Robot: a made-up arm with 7 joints. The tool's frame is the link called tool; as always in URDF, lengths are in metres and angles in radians. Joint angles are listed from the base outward.
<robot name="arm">
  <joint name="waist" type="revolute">
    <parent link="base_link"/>
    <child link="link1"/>
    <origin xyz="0 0 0.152"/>
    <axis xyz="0 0 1"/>
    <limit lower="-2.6" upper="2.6"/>
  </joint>
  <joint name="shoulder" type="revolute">
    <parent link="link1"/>
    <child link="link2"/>
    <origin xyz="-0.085 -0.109 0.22"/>
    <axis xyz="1 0 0"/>
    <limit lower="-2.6" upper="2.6"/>
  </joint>
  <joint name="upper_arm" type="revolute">
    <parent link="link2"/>
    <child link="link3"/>
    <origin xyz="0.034 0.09 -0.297"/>
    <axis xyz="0 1 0"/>
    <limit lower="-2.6" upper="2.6"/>
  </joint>
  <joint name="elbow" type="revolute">
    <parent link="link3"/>
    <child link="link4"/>
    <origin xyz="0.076 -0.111 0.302"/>
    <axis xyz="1 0 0"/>
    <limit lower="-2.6" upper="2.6"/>
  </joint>
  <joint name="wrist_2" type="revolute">
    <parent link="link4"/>
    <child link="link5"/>
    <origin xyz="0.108 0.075 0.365"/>
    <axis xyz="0 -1 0"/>
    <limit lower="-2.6" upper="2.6"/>
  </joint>
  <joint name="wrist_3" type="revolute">
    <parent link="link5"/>
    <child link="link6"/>
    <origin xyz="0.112 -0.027 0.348"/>
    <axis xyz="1 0 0"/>
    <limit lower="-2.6" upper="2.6"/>
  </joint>
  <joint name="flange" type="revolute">
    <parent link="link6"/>
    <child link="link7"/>
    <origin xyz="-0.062 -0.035 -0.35"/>
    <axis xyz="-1 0 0"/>
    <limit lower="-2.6" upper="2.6"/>
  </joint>
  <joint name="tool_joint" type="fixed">
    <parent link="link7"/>
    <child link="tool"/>
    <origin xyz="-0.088 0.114 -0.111"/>
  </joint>
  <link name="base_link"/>
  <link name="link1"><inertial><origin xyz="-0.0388 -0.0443 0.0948"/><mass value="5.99"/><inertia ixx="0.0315" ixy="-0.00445" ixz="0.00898" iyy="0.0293" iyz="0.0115" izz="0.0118"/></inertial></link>
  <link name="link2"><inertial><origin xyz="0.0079 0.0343 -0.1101"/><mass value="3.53"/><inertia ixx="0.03" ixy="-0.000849" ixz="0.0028" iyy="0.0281" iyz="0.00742" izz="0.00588"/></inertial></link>
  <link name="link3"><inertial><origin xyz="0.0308 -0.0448 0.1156"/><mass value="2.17"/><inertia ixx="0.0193" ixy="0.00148" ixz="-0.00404" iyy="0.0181" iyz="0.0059" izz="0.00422"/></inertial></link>
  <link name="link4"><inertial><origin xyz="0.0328 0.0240 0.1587"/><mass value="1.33"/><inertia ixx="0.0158" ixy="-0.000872" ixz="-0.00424" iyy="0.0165" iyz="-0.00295" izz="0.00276"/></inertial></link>
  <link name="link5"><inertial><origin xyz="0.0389 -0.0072 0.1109"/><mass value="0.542"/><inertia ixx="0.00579" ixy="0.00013" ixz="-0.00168" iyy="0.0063" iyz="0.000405" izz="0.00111"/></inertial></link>
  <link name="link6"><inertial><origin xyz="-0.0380 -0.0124 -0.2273"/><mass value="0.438"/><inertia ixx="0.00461" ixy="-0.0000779" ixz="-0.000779" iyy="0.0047" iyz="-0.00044" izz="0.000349"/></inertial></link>
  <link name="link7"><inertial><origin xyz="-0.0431 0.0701 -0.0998"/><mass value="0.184"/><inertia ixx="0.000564" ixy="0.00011" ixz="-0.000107" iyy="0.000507" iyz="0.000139" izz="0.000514"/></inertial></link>
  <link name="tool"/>
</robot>
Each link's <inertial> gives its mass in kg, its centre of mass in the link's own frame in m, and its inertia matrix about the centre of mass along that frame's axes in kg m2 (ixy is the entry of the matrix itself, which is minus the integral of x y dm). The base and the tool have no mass. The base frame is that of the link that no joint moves.
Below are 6 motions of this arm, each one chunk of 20 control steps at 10 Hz.
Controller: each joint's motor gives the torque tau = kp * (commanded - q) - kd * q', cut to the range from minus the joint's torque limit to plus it. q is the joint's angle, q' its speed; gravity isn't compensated. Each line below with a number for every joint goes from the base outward.
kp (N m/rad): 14 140 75 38 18 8.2 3.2
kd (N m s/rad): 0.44 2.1 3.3 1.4 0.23 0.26 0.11
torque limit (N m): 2.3 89 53 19 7.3 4.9 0.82
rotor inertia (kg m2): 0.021 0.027 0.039 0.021 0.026 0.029 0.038
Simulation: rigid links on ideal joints. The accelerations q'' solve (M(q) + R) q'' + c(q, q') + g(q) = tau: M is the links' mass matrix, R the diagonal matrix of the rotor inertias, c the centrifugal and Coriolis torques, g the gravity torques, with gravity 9.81 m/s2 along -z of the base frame. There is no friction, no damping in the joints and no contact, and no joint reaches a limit. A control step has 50 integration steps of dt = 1/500 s. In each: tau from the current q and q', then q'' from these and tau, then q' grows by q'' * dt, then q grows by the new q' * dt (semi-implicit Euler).
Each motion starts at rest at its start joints. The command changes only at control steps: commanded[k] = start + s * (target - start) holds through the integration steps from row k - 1 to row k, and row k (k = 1, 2, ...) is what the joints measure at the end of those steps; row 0 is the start. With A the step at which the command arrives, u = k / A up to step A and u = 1 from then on. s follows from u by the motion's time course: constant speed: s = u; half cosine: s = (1 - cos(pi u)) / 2; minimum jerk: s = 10 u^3 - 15 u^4 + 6 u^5; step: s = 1 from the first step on.
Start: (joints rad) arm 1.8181 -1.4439 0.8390 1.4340 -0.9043 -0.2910 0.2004
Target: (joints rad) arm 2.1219 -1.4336 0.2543 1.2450 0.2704 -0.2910 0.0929
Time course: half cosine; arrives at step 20
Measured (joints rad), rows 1 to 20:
1: 1.8250 -1.3437 0.8232 1.4070 -0.9118 -0.2685 0.2030
2: 1.8442 -1.2969 0.8765 1.4118 -1.0024 -0.2361 0.2078
3: 1.8498 -1.3167 0.9043 1.4248 -0.9299 -0.2525 0.1988
4: 1.8327 -1.3330 0.8495 1.4211 -0.7849 -0.2966 0.1855
5: 1.8087 -1.3543 0.7788 1.4052 -0.7639 -0.3112 0.1877
6: 1.7962 -1.3518 0.7317 1.3779 -0.7129 -0.2729 0.1991
7: 1.8059 -1.3458 0.7099 1.3656 -0.6061 -0.2217 0.1983
8: 1.8330 -1.3472 0.6830 1.3612 -0.5217 -0.2147 0.1763
9: 1.8711 -1.3479 0.6382 1.3459 -0.4427 -0.2484 0.1501
10: 1.9180 -1.3550 0.5875 1.3254 -0.3394 -0.2736 0.1413
11: 1.9721 -1.3636 0.5346 1.3010 -0.2323 -0.2620 0.1492
12: 2.0311 -1.3700 0.4834 1.2708 -0.1442 -0.2245 0.1557
13: 2.0916 -1.3770 0.4381 1.2385 -0.0609 -0.1889 0.1454
14: 2.1488 -1.3837 0.3961 1.2102 0.0243 -0.1735 0.1201
15: 2.1963 -1.3889 0.3554 1.1901 0.0991 -0.1753 0.0951
16: 2.2261 -1.3919 0.3194 1.1782 0.1609 -0.1806 0.0839
17: 2.2329 -1.3928 0.2921 1.1728 0.2104 -0.1816 0.0876
18: 2.2164 -1.3922 0.2749 1.1720 0.2425 -0.1813 0.0970
19: 2.1821 -1.3906 0.2671 1.1746 0.2566 -0.1852 0.1026
20: 2.1390 -1.3885 0.2671 1.1805 0.2568 -0.1943 0.1018

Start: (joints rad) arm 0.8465 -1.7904 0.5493 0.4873 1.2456 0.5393 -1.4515
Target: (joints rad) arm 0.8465 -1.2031 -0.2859 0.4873 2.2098 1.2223 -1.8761
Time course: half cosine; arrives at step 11
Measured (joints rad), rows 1 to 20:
1: 0.8437 -1.7048 0.5351 0.3660 1.2717 0.5706 -1.4435
2: 0.8241 -1.7133 0.5042 0.2812 1.3445 0.7010 -1.4243
3: 0.7893 -1.6721 0.4340 0.2118 1.4464 0.8446 -1.4035
4: 0.7495 -1.5924 0.3255 0.2150 1.5906 0.9382 -1.4139
5: 0.7307 -1.5054 0.1934 0.2837 1.7329 0.9748 -1.4875
6: 0.7491 -1.4074 0.0619 0.3457 1.8516 1.0069 -1.6143
7: 0.7978 -1.3281 -0.0574 0.3778 1.9822 1.0822 -1.7492
8: 0.8615 -1.2692 -0.1666 0.3672 2.1217 1.2048 -1.8397
9: 0.9240 -1.2299 -0.2623 0.3388 2.2266 1.3395 -1.8584
10: 0.9742 -1.2038 -0.3318 0.3248 2.2828 1.4292 -1.8211
11: 1.0074 -1.1941 -0.3599 0.3345 2.2925 1.4395 -1.7730
12: 1.0180 -1.1945 -0.3460 0.3470 2.2689 1.3904 -1.7537
13: 0.9939 -1.1935 -0.3143 0.3544 2.2588 1.3338 -1.7744
14: 0.9302 -1.1929 -0.2893 0.3577 2.2798 1.3048 -1.8175
15: 0.8431 -1.1951 -0.2797 0.3512 2.2945 1.3082 -1.8523
16: 0.7592 -1.1974 -0.2835 0.3411 2.2855 1.3271 -1.8568
17: 0.7030 -1.1969 -0.2928 0.3376 2.2737 1.3376 -1.8319
18: 0.6885 -1.1949 -0.2984 0.3414 2.2731 1.3311 -1.7993
19: 0.7163 -1.1940 -0.2966 0.3460 2.2775 1.3195 -1.7827
20: 0.7743 -1.1948 -0.2919 0.3475 2.2797 1.3174 -1.7905

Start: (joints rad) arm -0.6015 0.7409 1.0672 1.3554 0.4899 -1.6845 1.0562
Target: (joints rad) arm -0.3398 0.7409 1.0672 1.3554 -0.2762 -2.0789 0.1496
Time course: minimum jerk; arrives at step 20
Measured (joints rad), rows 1 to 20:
1: -0.5973 0.6794 1.1416 1.3978 0.3833 -1.6753 1.0501
2: -0.6167 0.6869 1.2026 1.4321 0.3021 -1.7711 1.0493
3: -0.6219 0.7312 1.1960 1.4648 0.2849 -1.8487 1.0583
4: -0.5948 0.7181 1.1856 1.4840 0.2444 -1.7749 1.0475
5: -0.5820 0.7077 1.1828 1.4628 0.2508 -1.7013 0.9913
6: -0.5714 0.7050 1.1738 1.4395 0.2609 -1.7293 0.8998
7: -0.5599 0.6929 1.1707 1.4320 0.2013 -1.8288 0.8091
8: -0.5590 0.6913 1.1755 1.4257 0.1101 -1.9420 0.7492
9: -0.5479 0.6965 1.1788 1.4259 0.0238 -2.0097 0.7146
10: -0.5131 0.6991 1.1807 1.4341 -0.0470 -2.0173 0.6697
11: -0.4636 0.7021 1.1838 1.4434 -0.1014 -2.0072 0.5851
12: -0.4118 0.7043 1.1880 1.4493 -0.1566 -2.0208 0.4663
13: -0.3677 0.7043 1.1920 1.4482 -0.2195 -2.0667 0.3499
14: -0.3343 0.7042 1.1939 1.4398 -0.2766 -2.1250 0.2734
15: -0.3082 0.7032 1.1931 1.4290 -0.3167 -2.1684 0.2461
16: -0.2884 0.7012 1.1914 1.4211 -0.3385 -2.1871 0.2463
17: -0.2783 0.6998 1.1907 1.4194 -0.3479 -2.1900 0.2442
18: -0.2812 0.6996 1.1915 1.4239 -0.3538 -2.1879 0.2257
19: -0.2961 0.7002 1.1929 1.4323 -0.3587 -2.1836 0.1985
20: -0.3181 0.7005 1.1936 1.4411 -0.3590 -2.1761 0.1796

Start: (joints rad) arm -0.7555 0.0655 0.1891 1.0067 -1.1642 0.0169 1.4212
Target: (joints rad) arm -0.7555 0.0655 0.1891 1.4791 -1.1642 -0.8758 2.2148
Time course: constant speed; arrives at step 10
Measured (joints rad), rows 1 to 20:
1: -0.7575 0.0527 0.2215 1.0987 -1.1925 -0.0329 1.4416
2: -0.7581 0.0893 0.2818 1.2196 -1.1832 -0.2195 1.5158
3: -0.7593 0.1049 0.3343 1.3434 -1.1579 -0.5120 1.6501
4: -0.7635 0.1126 0.3550 1.4253 -1.1664 -0.7578 1.8016
5: -0.7568 0.1107 0.3455 1.4670 -1.1690 -0.8237 1.9154
6: -0.7416 0.0961 0.3227 1.4768 -1.1656 -0.7499 1.9655
7: -0.7306 0.0833 0.2960 1.4789 -1.1701 -0.6858 1.9752
8: -0.7304 0.0790 0.2776 1.5045 -1.1744 -0.7301 1.9957
9: -0.7447 0.0842 0.2801 1.5634 -1.1650 -0.8773 2.0623
10: -0.7667 0.0949 0.2995 1.6432 -1.1448 -1.0557 2.1696
11: -0.7857 0.1107 0.3270 1.6858 -1.1333 -1.1456 2.2519
12: -0.7857 0.1069 0.3369 1.6909 -1.1337 -1.0920 2.2506
13: -0.7739 0.0965 0.3218 1.6618 -1.1474 -0.9863 2.1835
14: -0.7599 0.0865 0.2967 1.6256 -1.1610 -0.9323 2.1186
15: -0.7505 0.0822 0.2829 1.6067 -1.1590 -0.9488 2.1086
16: -0.7485 0.0864 0.2874 1.6140 -1.1505 -0.9982 2.1527
17: -0.7505 0.0943 0.3023 1.6374 -1.1476 -1.0357 2.2069
18: -0.7509 0.0999 0.3149 1.6578 -1.1494 -1.0387 2.2255
19: -0.7483 0.0998 0.3178 1.6619 -1.1522 -1.0178 2.1987
20: -0.7448 0.0953 0.3118 1.6503 -1.1536 -0.9981 2.1550

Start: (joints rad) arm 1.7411 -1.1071 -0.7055 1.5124 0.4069 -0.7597 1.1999
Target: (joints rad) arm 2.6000 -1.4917 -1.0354 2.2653 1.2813 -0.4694 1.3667
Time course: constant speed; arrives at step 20
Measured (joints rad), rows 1 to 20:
1: 1.7406 -1.0817 -0.7289 1.5481 0.4599 -0.7074 1.2034
2: 1.7374 -1.0690 -0.7763 1.6617 0.5968 -0.6460 1.1987
3: 1.7488 -1.0712 -0.7970 1.7590 0.6498 -0.6659 1.1799
4: 1.7921 -1.1004 -0.7960 1.8120 0.6477 -0.7396 1.1768
5: 1.8745 -1.1328 -0.8001 1.8264 0.6882 -0.7747 1.2116
6: 1.9752 -1.1526 -0.8212 1.8371 0.7462 -0.7353 1.2659
7: 2.0682 -1.1694 -0.8443 1.8767 0.7837 -0.6629 1.2962
8: 2.1476 -1.1865 -0.8575 1.9341 0.8153 -0.6220 1.2815
9: 2.2158 -1.2031 -0.8680 1.9880 0.8616 -0.6380 1.2456
10: 2.2707 -1.2185 -0.8815 2.0348 0.9130 -0.6793 1.2308
11: 2.3097 -1.2352 -0.8963 2.0797 0.9584 -0.7005 1.2566
12: 2.3351 -1.2540 -0.9118 2.1215 1.0011 -0.6859 1.3050
13: 2.3520 -1.2738 -0.9288 2.1560 1.0448 -0.6531 1.3420
14: 2.3644 -1.2945 -0.9465 2.1844 1.0881 -0.6264 1.3487
15: 2.3758 -1.3149 -0.9636 2.2132 1.1309 -0.6145 1.3338
16: 2.3904 -1.3334 -0.9798 2.2484 1.1757 -0.6118 1.3208
17: 2.4125 -1.3503 -0.9956 2.2908 1.2217 -0.6115 1.3264
18: 2.4459 -1.3674 -1.0110 2.3365 1.2659 -0.6116 1.3501
19: 2.4921 -1.3855 -1.0265 2.3806 1.3078 -0.6107 1.3789
20: 2.5502 -1.4046 -1.0421 2.4216 1.3487 -0.6060 1.3993

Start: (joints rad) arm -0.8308 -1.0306 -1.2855 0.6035 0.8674 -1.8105 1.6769
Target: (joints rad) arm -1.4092 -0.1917 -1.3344 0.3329 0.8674 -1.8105 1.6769
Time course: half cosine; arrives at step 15
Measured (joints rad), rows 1 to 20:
1: -0.8291 -0.9528 -1.3011 0.5516 0.8587 -1.7485 1.6735
2: -0.8520 -0.9119 -1.3746 0.4830 0.9831 -1.7612 1.6786
3: -0.8765 -0.8479 -1.4533 0.4351 1.0647 -1.9015 1.6931
4: -0.8806 -0.7596 -1.5062 0.4069 1.0556 -2.0770 1.7173
5: -0.8767 -0.7001 -1.5346 0.3694 1.0510 -2.1670 1.7467
6: -0.8826 -0.6265 -1.5402 0.3550 1.0496 -2.1114 1.7617
7: -0.9108 -0.5514 -1.5364 0.3767 1.0503 -1.9927 1.7470
8: -0.9460 -0.4790 -1.5254 0.3956 1.0348 -1.8971 1.7044
9: -0.9796 -0.4055 -1.5155 0.3881 1.0019 -1.8687 1.6588
10: -1.0224 -0.3383 -1.5199 0.3691 0.9797 -1.9054 1.6394
11: -1.0794 -0.2745 -1.5396 0.3498 0.9813 -1.9623 1.6555
12: -1.1545 -0.2205 -1.5693 0.3337 1.0063 -2.0046 1.6910
13: -1.2490 -0.1812 -1.5988 0.3209 1.0365 -2.0226 1.7187
14: -1.3540 -0.1570 -1.6164 0.3041 1.0481 -2.0249 1.7210
15: -1.4638 -0.1539 -1.6166 0.2862 1.0340 -2.0283 1.7032
16: -1.5652 -0.1586 -1.5997 0.2694 0.9968 -2.0269 1.6833
17: -1.6582 -0.1644 -1.5735 0.2643 0.9614 -2.0147 1.6779
18: -1.7457 -0.1684 -1.5491 0.2704 0.9505 -1.9846 1.6884
19: -1.8224 -0.1676 -1.5360 0.2753 0.9628 -1.9482 1.7027
20: -1.8863 -0.1654 -1.5391 0.2773 0.9838 -1.9346 1.7092

